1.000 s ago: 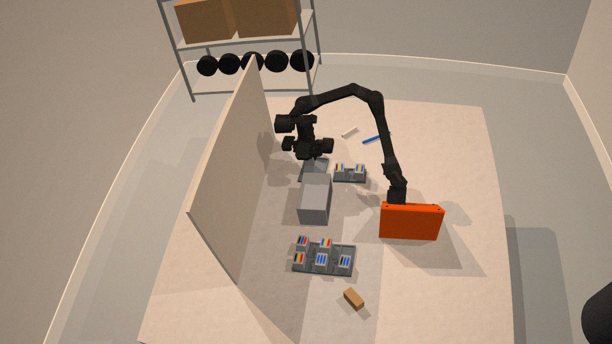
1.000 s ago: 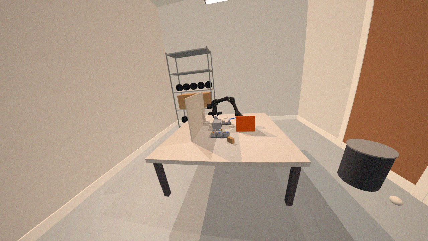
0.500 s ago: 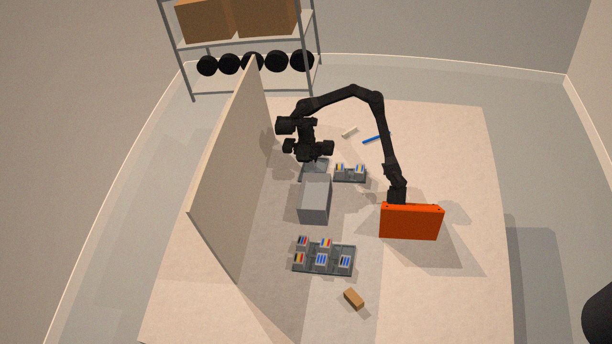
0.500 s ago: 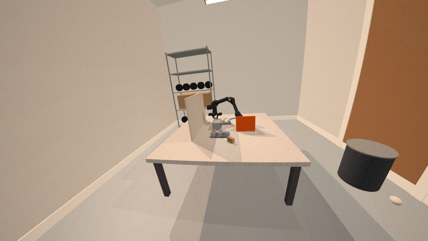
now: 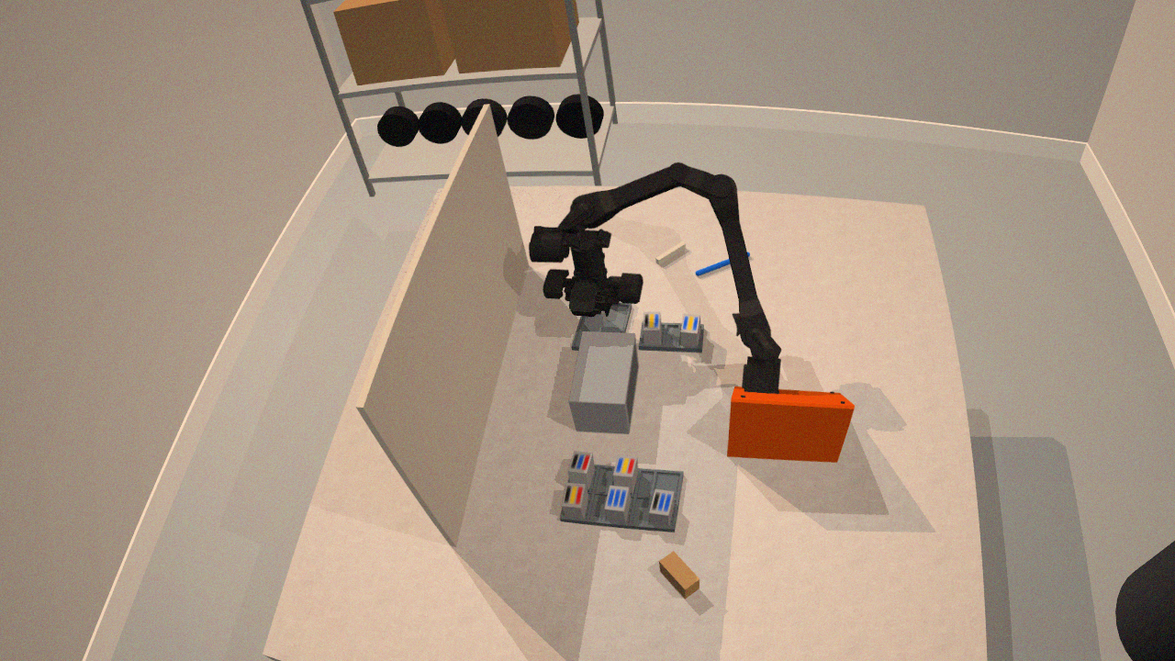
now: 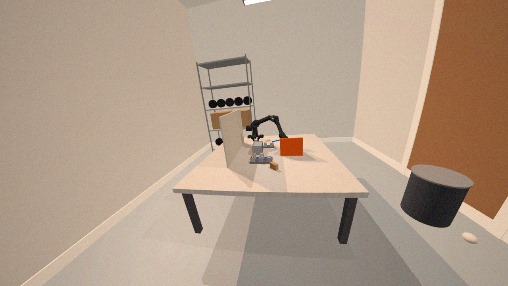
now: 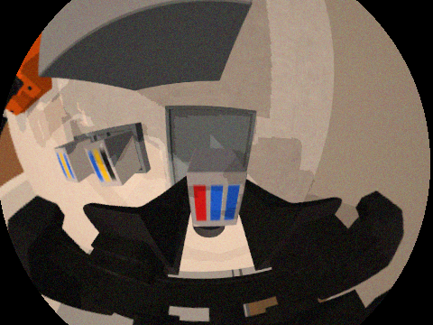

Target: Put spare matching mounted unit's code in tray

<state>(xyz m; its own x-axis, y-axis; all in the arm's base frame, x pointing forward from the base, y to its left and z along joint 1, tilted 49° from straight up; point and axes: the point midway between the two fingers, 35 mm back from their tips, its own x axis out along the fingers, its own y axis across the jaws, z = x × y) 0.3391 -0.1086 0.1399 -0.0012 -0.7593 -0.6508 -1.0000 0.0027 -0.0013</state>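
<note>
My gripper tip is 40 mm above the grey tray. From my gripper tip the other things lie so: mounted unit 50 mm behind, 180 mm to the left, 10 mm above; upright panel 190 mm ahead, 180 mm to the left, 180 mm above; black puck 90 mm to the right, 20 mm below.
</note>
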